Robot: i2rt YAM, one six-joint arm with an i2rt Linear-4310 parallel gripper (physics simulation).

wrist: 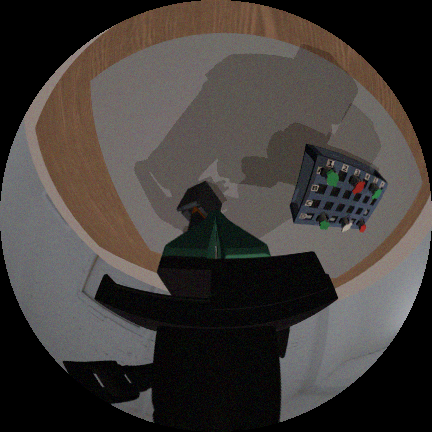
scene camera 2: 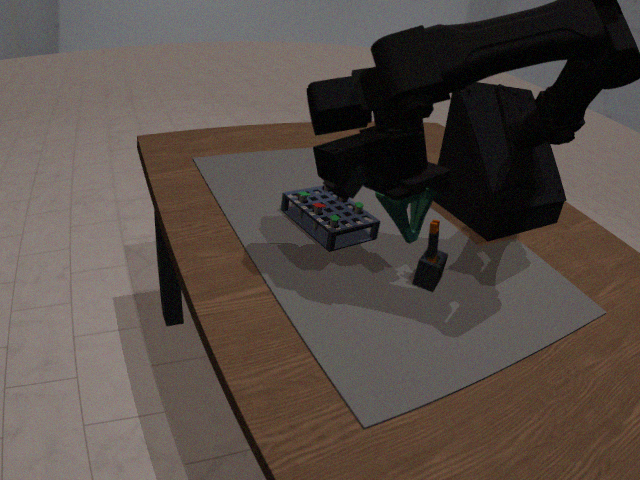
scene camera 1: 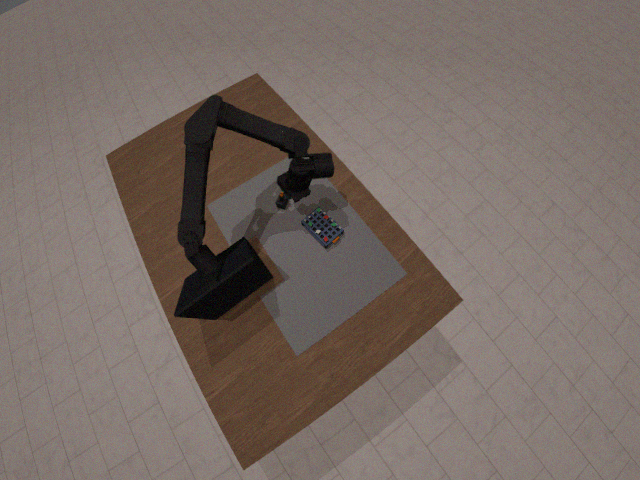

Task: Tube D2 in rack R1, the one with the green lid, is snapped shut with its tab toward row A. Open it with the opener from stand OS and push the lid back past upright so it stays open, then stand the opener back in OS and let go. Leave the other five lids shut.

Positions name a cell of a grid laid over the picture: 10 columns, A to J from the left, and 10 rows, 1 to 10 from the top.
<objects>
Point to a grey mat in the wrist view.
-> F3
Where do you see a black cube holder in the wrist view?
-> At E5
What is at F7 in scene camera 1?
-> A grey mat.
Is my gripper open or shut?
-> Shut.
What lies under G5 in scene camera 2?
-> My gripper.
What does my gripper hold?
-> Nothing.
</objects>
